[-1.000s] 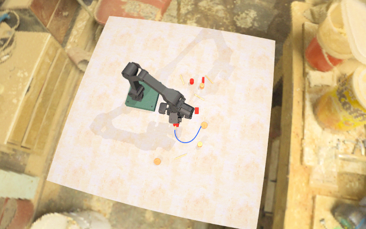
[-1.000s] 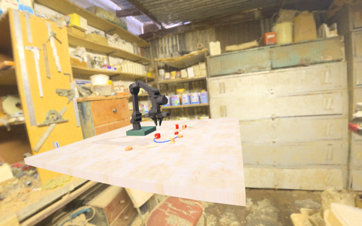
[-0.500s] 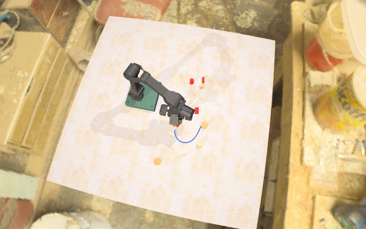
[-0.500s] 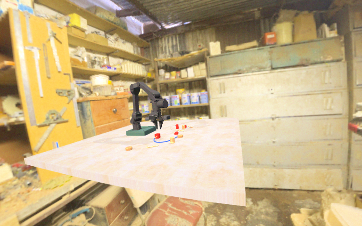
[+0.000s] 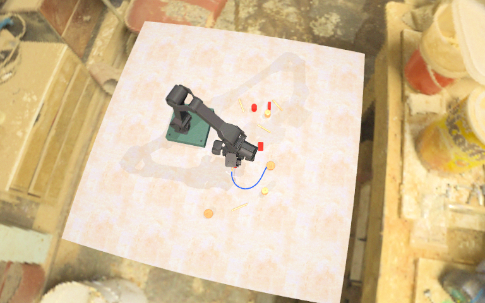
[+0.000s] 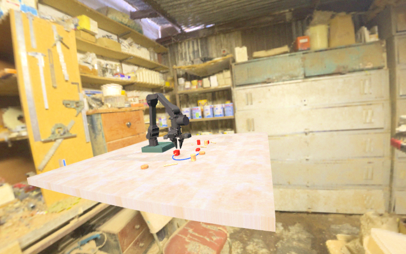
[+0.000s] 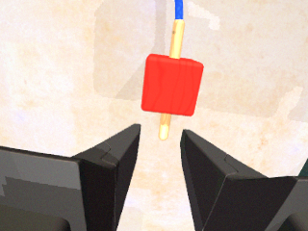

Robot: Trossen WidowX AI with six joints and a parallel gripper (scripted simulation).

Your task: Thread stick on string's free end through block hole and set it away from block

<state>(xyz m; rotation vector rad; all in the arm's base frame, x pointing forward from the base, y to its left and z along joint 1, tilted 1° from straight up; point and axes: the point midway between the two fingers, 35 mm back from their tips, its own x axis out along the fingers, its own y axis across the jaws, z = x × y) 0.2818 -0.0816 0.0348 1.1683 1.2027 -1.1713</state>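
Right now my gripper tip is 30 mm to the left of the red block and 20 mm above it. From my gripper tip the other things lie so: red piece: 100 mm ahead, 90 mm to the left, 30 mm below; round wooden button: 170 mm ahead, 30 mm below, 10 mm to the left; thin wooden stick: 40 mm to the right, 20 mm below.
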